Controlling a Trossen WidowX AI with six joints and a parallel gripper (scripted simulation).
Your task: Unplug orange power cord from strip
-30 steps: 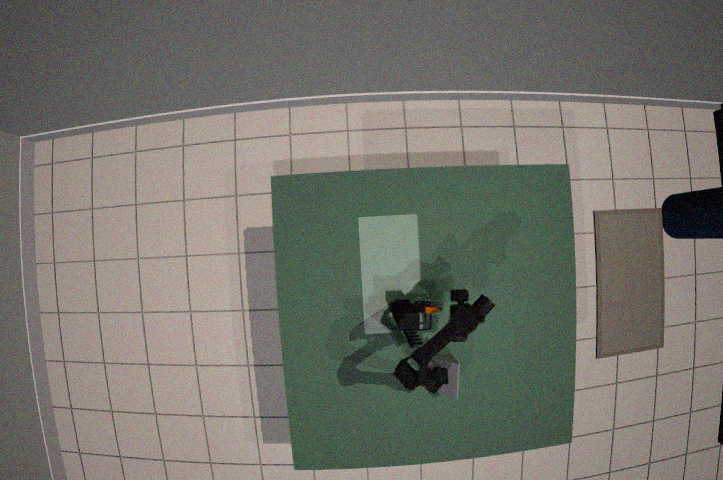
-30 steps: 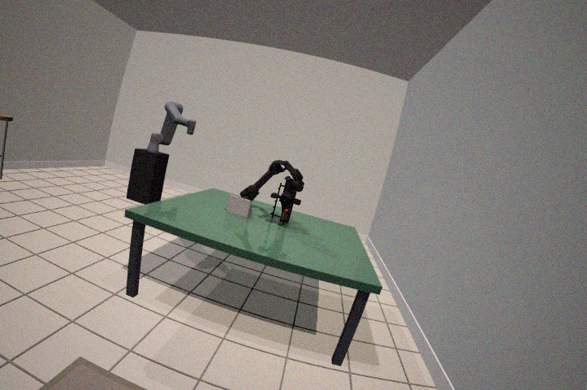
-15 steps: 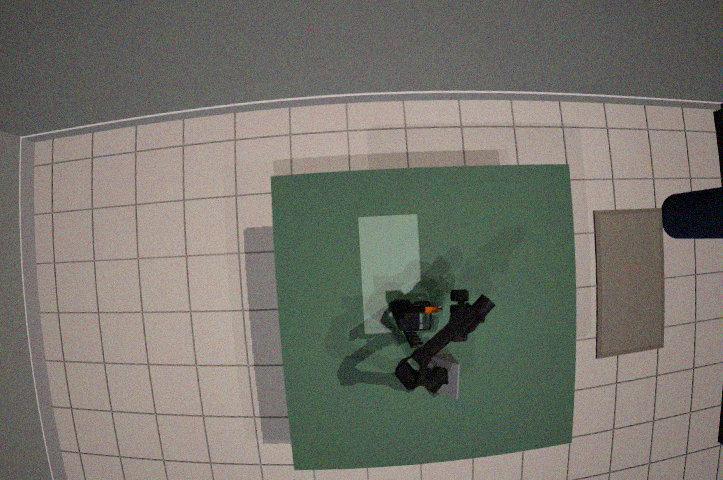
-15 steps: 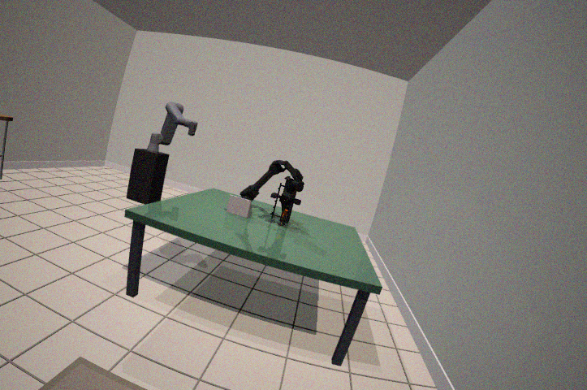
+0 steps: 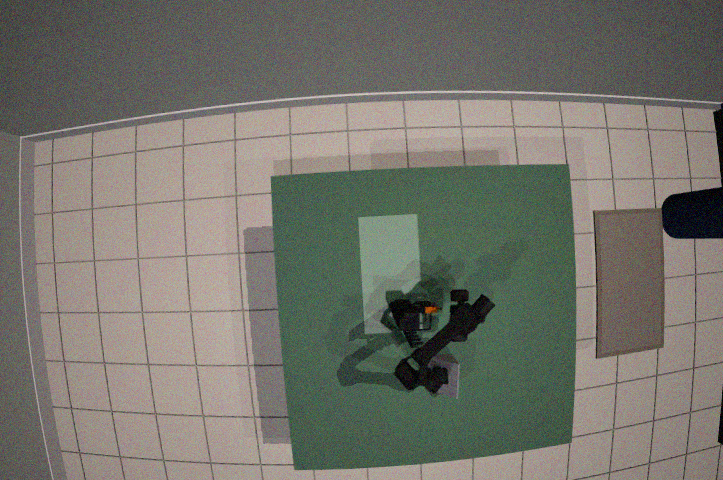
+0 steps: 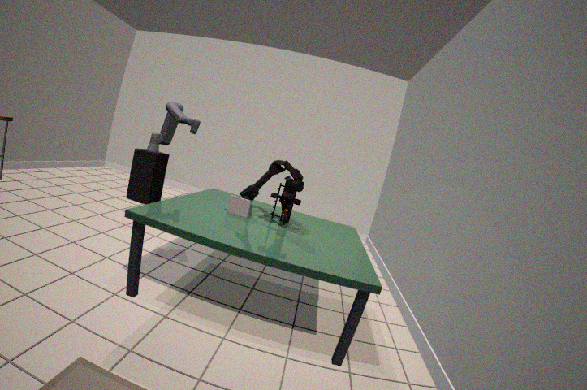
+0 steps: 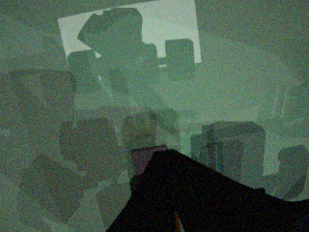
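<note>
Right now the orange plug is 10 cm to the left of my gripper tip, 1 cm below it and 1 cm ahead of it.
</note>
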